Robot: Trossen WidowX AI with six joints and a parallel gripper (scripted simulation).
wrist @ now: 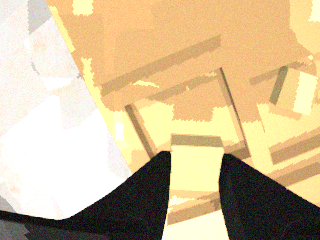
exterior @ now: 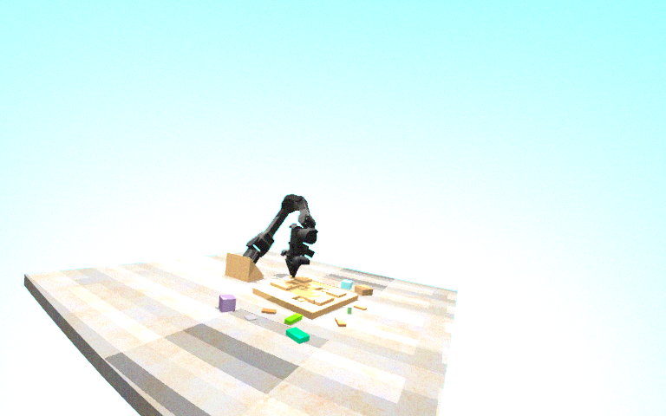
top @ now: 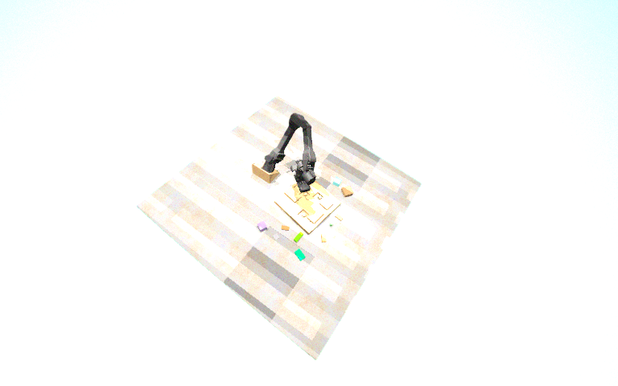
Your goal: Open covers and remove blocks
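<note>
My gripper tip is now 10 cm short of the tan puzzle board, 3 cm to the left of it and 3 cm above it. From my gripper tip the other things lie so: light cyan block 19 cm to the left, 19 cm ahead, 3 cm below; purple cube 34 cm to the right, 4 cm behind, 3 cm below; bright green bar 28 cm to the right, 17 cm ahead, 4 cm below.
</note>
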